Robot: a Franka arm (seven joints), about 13 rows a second.
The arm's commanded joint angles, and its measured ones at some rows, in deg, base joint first. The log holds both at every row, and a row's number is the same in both.
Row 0, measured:
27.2 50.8 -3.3 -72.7 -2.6 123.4 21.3
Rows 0 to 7, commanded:
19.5 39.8 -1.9 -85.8 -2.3 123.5 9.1
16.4 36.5 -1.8 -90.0 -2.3 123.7 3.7
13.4 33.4 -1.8 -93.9 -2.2 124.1 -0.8
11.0 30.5 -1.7 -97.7 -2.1 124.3 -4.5
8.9 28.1 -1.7 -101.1 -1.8 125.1 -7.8
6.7 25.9 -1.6 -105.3 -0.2 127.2 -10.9
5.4 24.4 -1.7 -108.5 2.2 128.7 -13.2
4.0 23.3 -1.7 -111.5 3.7 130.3 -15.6
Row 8, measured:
6.5 28.8 -3.1 -101.7 0.9 126.3 -11.7
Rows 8 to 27, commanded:
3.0 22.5 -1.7 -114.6 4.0 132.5 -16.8
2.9 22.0 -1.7 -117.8 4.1 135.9 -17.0
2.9 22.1 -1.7 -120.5 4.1 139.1 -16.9
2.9 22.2 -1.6 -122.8 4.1 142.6 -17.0
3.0 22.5 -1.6 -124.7 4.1 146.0 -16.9
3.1 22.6 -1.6 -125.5 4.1 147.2 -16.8
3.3 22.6 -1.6 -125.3 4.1 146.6 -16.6
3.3 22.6 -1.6 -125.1 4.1 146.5 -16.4
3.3 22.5 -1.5 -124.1 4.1 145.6 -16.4
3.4 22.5 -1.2 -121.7 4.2 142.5 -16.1
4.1 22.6 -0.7 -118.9 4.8 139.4 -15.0
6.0 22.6 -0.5 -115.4 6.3 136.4 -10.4
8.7 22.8 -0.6 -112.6 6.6 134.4 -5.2
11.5 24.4 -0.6 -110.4 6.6 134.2 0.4
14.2 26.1 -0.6 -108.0 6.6 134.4 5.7
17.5 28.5 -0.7 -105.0 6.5 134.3 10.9
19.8 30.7 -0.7 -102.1 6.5 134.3 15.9
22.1 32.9 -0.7 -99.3 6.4 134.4 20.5
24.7 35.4 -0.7 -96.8 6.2 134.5 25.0
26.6 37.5 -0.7 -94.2 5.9 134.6 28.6
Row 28, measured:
23.7 31.8 0.0 -100.9 5.8 134.9 22.6
